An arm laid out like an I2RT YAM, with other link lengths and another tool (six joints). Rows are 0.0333 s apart.
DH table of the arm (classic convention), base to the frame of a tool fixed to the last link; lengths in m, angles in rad. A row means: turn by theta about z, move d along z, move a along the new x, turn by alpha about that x. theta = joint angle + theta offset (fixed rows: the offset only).
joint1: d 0.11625  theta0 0  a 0.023  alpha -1.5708
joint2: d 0  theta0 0  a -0.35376  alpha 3.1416
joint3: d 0  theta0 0.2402  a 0.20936  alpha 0
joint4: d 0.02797  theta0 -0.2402  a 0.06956  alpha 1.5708
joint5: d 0.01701  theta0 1.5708  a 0  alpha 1.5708
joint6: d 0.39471  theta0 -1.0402  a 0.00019  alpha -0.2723
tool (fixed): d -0.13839  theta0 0  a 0  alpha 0
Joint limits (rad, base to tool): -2.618..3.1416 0..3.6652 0..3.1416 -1.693..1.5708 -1.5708..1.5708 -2.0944..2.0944
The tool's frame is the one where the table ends.
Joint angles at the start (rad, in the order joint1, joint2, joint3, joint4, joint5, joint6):
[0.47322 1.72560 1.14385 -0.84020 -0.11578 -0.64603]
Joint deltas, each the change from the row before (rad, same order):
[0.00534 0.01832 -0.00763 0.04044 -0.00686 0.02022]
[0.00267 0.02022 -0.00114 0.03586 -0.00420 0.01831]
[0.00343 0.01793 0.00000 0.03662 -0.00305 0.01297]
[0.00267 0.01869 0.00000 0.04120 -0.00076 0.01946]
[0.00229 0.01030 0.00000 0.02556 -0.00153 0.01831]
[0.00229 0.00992 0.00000 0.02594 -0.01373 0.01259]
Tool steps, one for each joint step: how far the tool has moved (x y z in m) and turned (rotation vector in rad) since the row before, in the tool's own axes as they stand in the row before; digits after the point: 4 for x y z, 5 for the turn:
[0.0090 -0.0035 0.0062 0.00620 0.01039 0.01667]
[0.0098 -0.0020 0.0061 0.00343 0.01014 0.01726]
[0.0103 -0.0020 0.0054 0.00241 0.01570 0.01190]
[0.0117 -0.0013 0.0061 0.00012 0.01746 0.01935]
[0.0075 -0.0014 0.0033 0.00152 0.01056 0.01759]
[0.0075 -0.0044 0.0019 0.01397 0.01306 0.01213]

